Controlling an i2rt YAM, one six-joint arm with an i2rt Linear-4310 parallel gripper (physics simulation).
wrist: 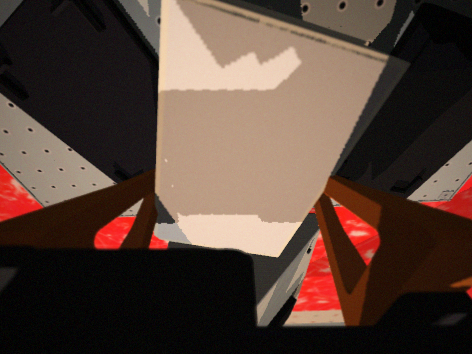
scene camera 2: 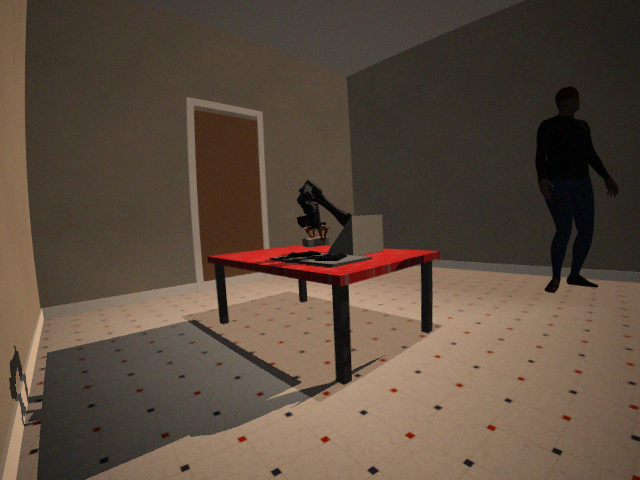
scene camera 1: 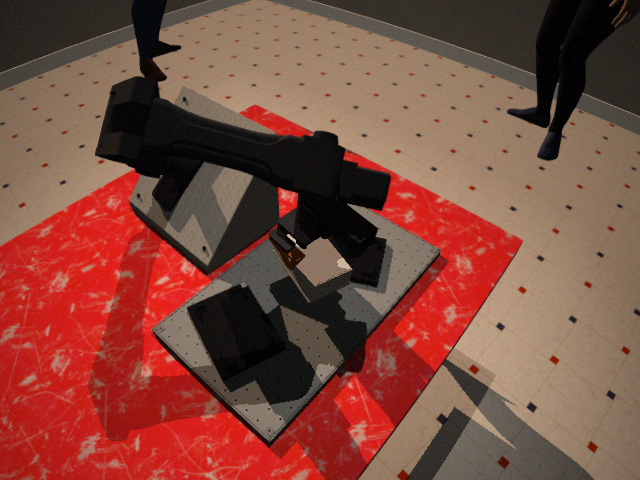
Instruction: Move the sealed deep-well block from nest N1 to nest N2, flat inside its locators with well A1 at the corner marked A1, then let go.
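The sealed block, pale-topped with grey sides, is held in the air above the plate. My gripper is shut on it, with an orange finger at each side. One black nest, the front-left nest, is bare. The other, the right-hand nest, lies partly behind the arm. In the wrist view, a left nest and a right nest show beneath the block's two sides. Nest labels and the A1 marks are not readable.
Both nests are on a grey perforated plate on the red table. The grey wedge-shaped arm base stands behind the plate. A person stands away from the table; another person's legs also show.
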